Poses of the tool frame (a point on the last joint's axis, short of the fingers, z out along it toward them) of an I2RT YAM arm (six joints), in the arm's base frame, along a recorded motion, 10 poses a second.
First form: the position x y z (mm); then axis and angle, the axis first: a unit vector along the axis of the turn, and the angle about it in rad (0 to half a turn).
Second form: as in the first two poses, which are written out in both.
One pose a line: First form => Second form
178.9 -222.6 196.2 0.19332 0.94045 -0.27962 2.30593 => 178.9 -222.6 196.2 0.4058 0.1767 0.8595 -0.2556
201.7 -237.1 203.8 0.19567 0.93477 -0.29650 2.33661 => 201.7 -237.1 203.8 0.3917 0.1800 0.8601 -0.2728
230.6 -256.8 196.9 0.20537 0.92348 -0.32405 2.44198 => 230.6 -256.8 196.9 0.3427 0.1929 0.8676 -0.3044
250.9 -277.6 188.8 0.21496 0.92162 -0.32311 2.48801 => 250.9 -277.6 188.8 0.3210 0.2036 0.8728 -0.3060
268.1 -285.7 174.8 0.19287 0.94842 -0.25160 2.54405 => 268.1 -285.7 174.8 0.2943 0.1843 0.9064 -0.2405
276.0 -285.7 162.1 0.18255 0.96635 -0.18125 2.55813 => 276.0 -285.7 162.1 0.2876 0.1748 0.9255 -0.1736
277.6 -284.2 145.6 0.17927 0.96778 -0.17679 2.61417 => 277.6 -284.2 145.6 0.2607 0.1731 0.9343 -0.1707
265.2 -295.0 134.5 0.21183 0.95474 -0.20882 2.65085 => 265.2 -295.0 134.5 0.2429 0.2055 0.9261 -0.2026
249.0 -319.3 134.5 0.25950 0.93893 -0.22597 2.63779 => 249.0 -319.3 134.5 0.2492 0.2513 0.9093 -0.2188
